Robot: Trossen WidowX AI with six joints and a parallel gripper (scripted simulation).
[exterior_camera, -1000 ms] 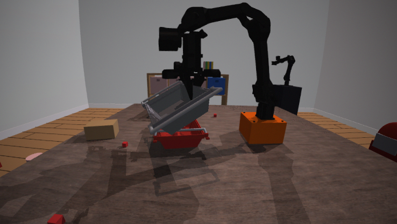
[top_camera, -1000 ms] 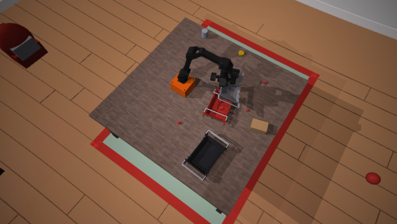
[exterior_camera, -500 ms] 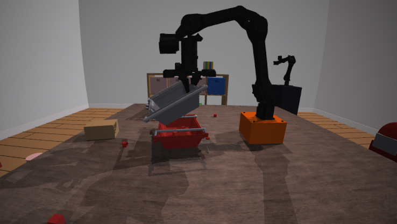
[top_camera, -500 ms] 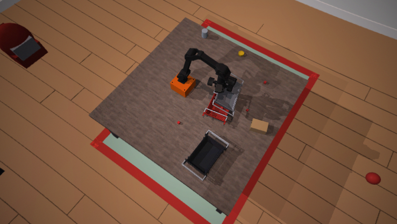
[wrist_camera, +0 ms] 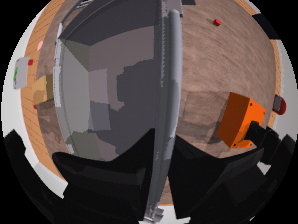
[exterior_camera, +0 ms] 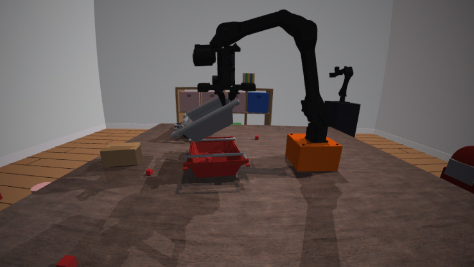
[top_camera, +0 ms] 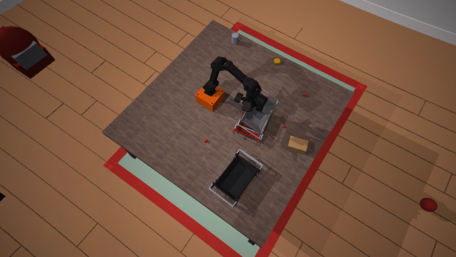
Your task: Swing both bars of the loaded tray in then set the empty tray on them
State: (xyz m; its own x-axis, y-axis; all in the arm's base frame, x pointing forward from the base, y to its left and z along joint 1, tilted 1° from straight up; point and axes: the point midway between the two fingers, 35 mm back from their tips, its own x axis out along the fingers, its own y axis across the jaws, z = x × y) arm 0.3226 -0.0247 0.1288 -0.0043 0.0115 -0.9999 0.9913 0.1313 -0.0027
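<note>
Now: gripper tip 7 cm short of the grey tray and 1 cm to the right of it. Also, from my gripper tip: cardboard box (39 cm ahead, 15 cm below, 1 cm to the left); then grey cylinder (59 cm to the left, 46 cm behind, 15 cm below); then yellow disc (58 cm to the left, 17 cm below, 7 cm behind).
</note>
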